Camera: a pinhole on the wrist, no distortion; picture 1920 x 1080 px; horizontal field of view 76.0 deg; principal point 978.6 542.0 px. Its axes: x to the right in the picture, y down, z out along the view. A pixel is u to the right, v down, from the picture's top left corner.
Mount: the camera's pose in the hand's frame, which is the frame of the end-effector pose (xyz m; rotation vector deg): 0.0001 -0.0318 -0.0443 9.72 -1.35 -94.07
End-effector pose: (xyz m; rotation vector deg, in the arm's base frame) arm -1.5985 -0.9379 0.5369 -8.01 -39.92 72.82
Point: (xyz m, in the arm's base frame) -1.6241 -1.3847 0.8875
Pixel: 1522 78
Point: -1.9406 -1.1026 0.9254
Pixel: 691 600
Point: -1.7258 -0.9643 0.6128
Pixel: 198 576
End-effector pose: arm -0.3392 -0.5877 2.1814 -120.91 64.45 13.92
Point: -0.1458 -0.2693 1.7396
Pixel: 859 937
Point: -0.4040 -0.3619 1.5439
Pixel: 168 878
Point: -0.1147 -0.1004 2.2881
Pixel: outside the picture
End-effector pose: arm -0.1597 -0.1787 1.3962 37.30 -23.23 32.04
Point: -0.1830 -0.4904 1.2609
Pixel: outside the picture
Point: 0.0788 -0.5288 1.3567
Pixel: outside the picture
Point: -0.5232 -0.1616 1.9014
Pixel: outside the picture
